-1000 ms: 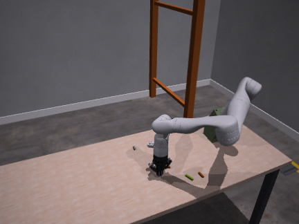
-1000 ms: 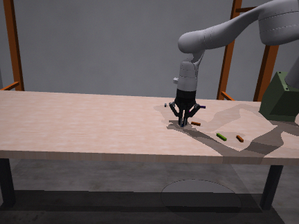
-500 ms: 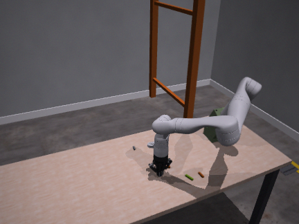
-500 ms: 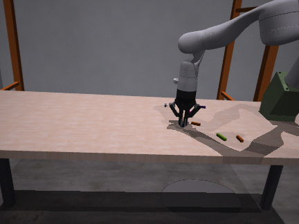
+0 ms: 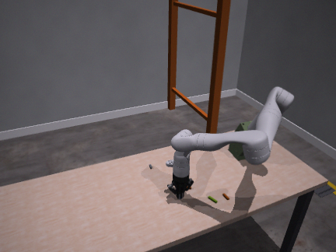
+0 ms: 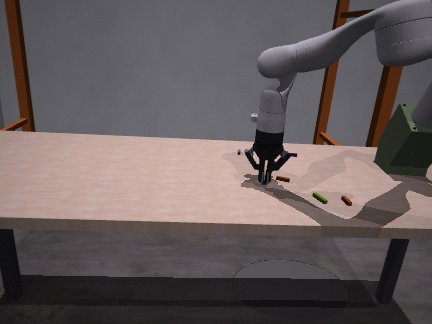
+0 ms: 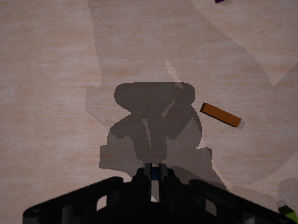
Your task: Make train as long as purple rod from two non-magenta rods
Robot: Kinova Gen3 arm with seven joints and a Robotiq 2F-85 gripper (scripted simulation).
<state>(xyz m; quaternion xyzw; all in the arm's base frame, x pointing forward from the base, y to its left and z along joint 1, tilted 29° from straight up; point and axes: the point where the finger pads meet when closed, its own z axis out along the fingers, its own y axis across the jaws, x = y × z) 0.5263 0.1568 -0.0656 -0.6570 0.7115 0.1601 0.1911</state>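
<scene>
My gripper is now 2 cm above the blue rod. Also, from my hand: magenta rod 8 cm behind, 19 cm to the right, 3 cm below; then lime rod 14 cm behind, 7 cm to the left, 3 cm below; then grey rod 3 cm ahead, 29 cm to the right, 3 cm below.
</scene>
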